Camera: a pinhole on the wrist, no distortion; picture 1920 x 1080 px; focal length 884.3 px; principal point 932.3 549.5 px. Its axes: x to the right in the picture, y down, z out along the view. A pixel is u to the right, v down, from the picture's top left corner.
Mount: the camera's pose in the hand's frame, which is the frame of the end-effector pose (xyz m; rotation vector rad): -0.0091 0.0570 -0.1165 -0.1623 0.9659 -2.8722
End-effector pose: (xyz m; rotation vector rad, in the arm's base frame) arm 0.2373 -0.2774 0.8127 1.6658 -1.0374 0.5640
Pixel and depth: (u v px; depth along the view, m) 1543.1 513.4 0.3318
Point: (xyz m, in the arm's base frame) 0.2539 -0.3546 0.5207
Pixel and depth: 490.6 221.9 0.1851
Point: 0.2703 -0.3761 0.8775
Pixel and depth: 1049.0 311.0 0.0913
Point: 0.2181 -0.2489 0.8251
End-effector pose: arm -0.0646 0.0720 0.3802 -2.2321 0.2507 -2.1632
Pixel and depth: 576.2 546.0 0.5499
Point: 0.2701 0.2412 0.6806
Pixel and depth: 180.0 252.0 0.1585
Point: -0.0312 0.0275 0.5168
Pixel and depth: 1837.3 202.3 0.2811
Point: 0.1264 0.1491 0.1203
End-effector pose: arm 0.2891 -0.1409 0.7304 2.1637 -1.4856 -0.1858
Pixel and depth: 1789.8 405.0 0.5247
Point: 0.1787 0.2077 0.2012
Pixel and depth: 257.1 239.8 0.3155
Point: 0.3312 -0.4371 0.6103
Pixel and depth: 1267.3 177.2 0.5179
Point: 0.1496 -0.1220 0.2766
